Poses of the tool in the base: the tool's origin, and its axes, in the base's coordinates. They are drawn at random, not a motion.
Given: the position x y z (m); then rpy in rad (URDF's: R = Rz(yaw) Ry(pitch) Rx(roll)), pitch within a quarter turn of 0, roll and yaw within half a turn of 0.
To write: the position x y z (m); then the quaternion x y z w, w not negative. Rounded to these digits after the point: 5 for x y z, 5 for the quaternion.
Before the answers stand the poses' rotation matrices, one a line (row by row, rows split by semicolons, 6 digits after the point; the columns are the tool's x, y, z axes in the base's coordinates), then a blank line. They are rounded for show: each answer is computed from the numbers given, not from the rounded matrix.
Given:
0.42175 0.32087 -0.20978 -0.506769 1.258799 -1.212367
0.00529 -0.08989 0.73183 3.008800 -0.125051 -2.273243
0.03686 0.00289 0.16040 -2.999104 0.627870 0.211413
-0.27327 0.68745 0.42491 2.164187 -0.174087 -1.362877
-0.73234 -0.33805 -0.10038 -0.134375 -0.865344 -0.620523
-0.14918 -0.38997 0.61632 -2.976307 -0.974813 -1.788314
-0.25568 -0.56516 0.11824 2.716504 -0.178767 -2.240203
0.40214 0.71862 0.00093 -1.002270 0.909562 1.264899
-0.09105 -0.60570 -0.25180 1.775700 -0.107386 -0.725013
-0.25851 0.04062 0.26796 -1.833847 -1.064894 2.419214
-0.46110 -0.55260 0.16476 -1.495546 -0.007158 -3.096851
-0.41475 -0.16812 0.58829 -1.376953 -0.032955 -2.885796
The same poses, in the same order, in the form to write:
0.107683 0.656709 0.746416; -0.287453 0.739281 -0.608962; -0.951722 -0.148985 0.268381
-0.641042 -0.745874 -0.180932; -0.757304 0.653003 -0.008817; 0.124725 0.131369 -0.983456
0.791262 0.126154 -0.598322; 0.169821 -0.985331 0.016829; -0.587422 -0.114923 -0.801079
0.203304 -0.576774 -0.791201; -0.963673 0.025079 -0.265904; 0.173209 0.816518 -0.550723
0.527504 0.659199 -0.535907; -0.377007 0.746934 0.547681; 0.761318 -0.086864 0.642533
-0.121137 -0.992515 -0.015510; -0.548096 0.079906 -0.832590; 0.827597 -0.092357 -0.553673
-0.610632 -0.668895 -0.423920; -0.771693 0.622802 0.128872; 0.177816 0.405829 -0.896484
0.184933 -0.713687 -0.675612; 0.585584 -0.472074 0.658968; -0.789235 -0.517492 0.330621
0.744179 -0.213477 -0.632949; -0.659325 -0.082709 -0.747295; 0.107180 0.973441 -0.202301
-0.363562 -0.461762 -0.809073; 0.320401 0.753538 -0.574041; 0.874738 -0.467927 -0.126009
-0.998974 -0.003768 0.045138; -0.044726 -0.075423 -0.996148; 0.007158 -0.997144 0.075177
-0.966937 0.017459 0.254418; -0.252879 -0.194544 -0.947737; 0.032949 -0.980738 0.192527

0.42175 0.32087 -0.20978 0.15813 0.58378 -0.32458 0.72721
0.00529 -0.08989 0.73183 0.41515 -0.90519 -0.03385 0.08442
0.03686 0.00289 0.16040 -0.94574 -0.07824 0.31344 0.03483
-0.27327 0.68745 0.42491 0.65745 -0.58577 -0.23500 0.41160
-0.73234 -0.33805 -0.10038 -0.18577 -0.37977 -0.30335 0.85396
-0.14918 -0.38997 0.61632 0.58151 -0.66233 0.34913 0.31824
-0.25568 -0.56516 0.11824 0.40714 -0.88458 -0.15112 0.17006
0.40214 0.71862 0.00093 -0.57584 0.05562 0.63596 0.51075
-0.09105 -0.60570 -0.25180 0.71225 -0.30635 -0.18455 0.60398
-0.25851 0.04062 0.26796 0.04719 -0.74885 0.34786 0.56213
-0.46110 -0.55260 0.16476 -0.01783 0.67977 -0.73307 0.01397
-0.41475 -0.16812 0.58829 -0.09365 0.62846 -0.76714 0.08810

